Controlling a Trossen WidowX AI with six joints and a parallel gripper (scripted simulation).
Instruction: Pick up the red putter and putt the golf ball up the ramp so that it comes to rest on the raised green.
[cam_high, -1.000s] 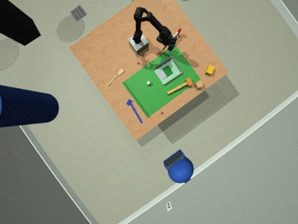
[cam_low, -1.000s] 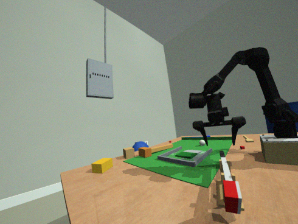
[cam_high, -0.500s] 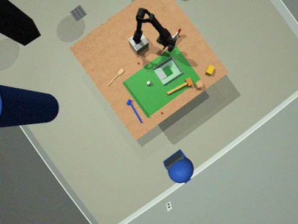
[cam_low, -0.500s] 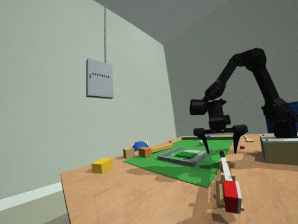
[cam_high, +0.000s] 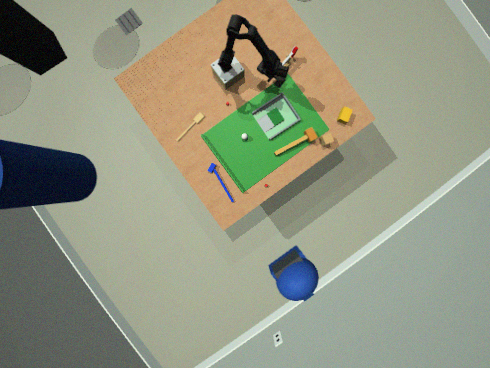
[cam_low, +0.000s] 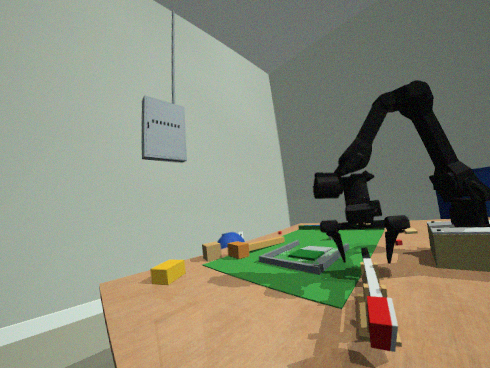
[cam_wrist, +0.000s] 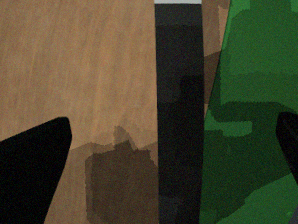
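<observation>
Right now the red putter is 11 cm to the left of my gripper tip, 4 cm behind it and 1 cm above it. From my gripper tip the other things lie so: tan block: 53 cm ahead, 11 cm to the left, 1 cm below; then green mat: 28 cm ahead, 21 cm to the right, 4 cm below; then white golf ball: 35 cm to the right, 24 cm ahead, 2 cm below.
</observation>
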